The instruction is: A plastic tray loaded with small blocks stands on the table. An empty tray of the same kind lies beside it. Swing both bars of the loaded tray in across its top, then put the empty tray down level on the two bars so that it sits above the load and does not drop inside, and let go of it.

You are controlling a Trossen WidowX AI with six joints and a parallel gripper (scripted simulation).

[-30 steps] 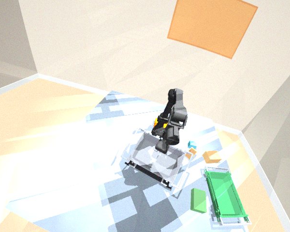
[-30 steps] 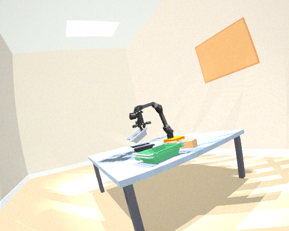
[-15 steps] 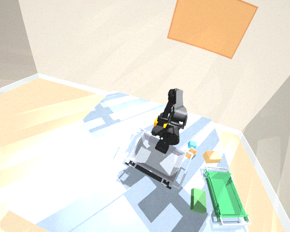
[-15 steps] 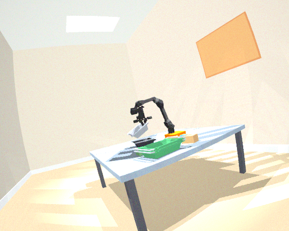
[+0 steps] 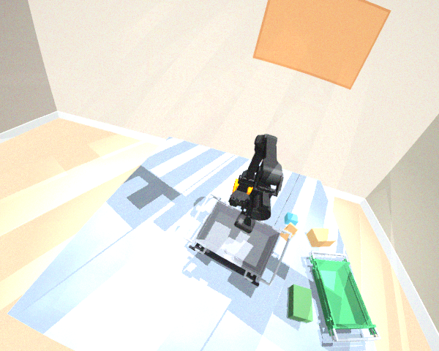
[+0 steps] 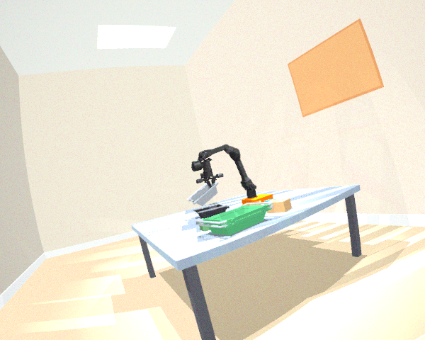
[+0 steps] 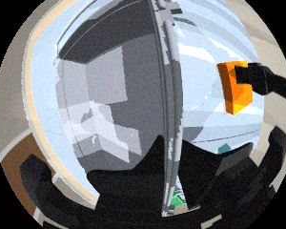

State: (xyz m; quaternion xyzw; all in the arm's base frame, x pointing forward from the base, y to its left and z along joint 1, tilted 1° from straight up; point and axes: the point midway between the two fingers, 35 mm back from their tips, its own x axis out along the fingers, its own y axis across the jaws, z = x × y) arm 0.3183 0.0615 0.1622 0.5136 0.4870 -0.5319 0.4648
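The clear tray is 80 mm ahead of my gripper tip and 10 mm to the right of it. The rest, counted from my gripper tip: green block (330 mm to the left, 150 mm below, 150 mm ahead); then tan wedge (430 mm to the left, 220 mm behind, 140 mm below); then cyan block (280 mm behind, 250 mm to the left, 150 mm below).
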